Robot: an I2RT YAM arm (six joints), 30 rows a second.
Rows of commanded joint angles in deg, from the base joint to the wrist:
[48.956, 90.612, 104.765, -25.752, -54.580, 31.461]
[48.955, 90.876, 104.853, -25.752, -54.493, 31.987]
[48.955, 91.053, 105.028, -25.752, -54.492, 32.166]
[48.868, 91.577, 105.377, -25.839, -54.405, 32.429]
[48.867, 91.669, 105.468, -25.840, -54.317, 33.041]
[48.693, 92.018, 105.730, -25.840, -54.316, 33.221]
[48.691, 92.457, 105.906, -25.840, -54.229, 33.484]
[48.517, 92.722, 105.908, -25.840, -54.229, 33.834]
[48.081, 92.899, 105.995, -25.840, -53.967, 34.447]
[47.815, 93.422, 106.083, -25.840, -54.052, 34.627]
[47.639, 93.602, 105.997, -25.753, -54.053, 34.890]
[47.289, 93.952, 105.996, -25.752, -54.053, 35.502]
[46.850, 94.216, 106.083, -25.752, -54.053, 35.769]
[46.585, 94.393, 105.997, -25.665, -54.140, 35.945]
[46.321, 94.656, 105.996, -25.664, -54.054, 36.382]
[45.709, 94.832, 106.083, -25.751, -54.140, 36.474]
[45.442, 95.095, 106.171, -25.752, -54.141, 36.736]
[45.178, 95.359, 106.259, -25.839, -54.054, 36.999]
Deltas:
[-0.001, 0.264, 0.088, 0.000, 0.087, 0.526]
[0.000, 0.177, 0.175, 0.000, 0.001, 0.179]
[-0.087, 0.524, 0.349, -0.087, 0.087, 0.263]
[-0.001, 0.092, 0.091, -0.001, 0.088, 0.612]
[-0.174, 0.349, 0.262, 0.000, 0.001, 0.180]
[-0.002, 0.439, 0.176, 0.000, 0.087, 0.263]
[-0.174, 0.265, 0.002, 0.000, 0.000, 0.350]
[-0.436, 0.177, 0.087, 0.000, 0.262, 0.613]
[-0.266, 0.523, 0.088, 0.000, -0.085, 0.180]
[-0.176, 0.180, -0.086, 0.087, -0.001, 0.263]
[-0.350, 0.350, -0.001, 0.001, 0.000, 0.612]
[-0.439, 0.264, 0.087, 0.000, 0.000, 0.267]
[-0.265, 0.177, -0.086, 0.087, -0.087, 0.176]
[-0.264, 0.263, -0.001, 0.001, 0.086, 0.437]
[-0.612, 0.176, 0.087, -0.087, -0.086, 0.092]
[-0.267, 0.263, 0.088, -0.001, -0.001, 0.262]
[-0.264, 0.264, 0.088, -0.087, 0.087, 0.263]

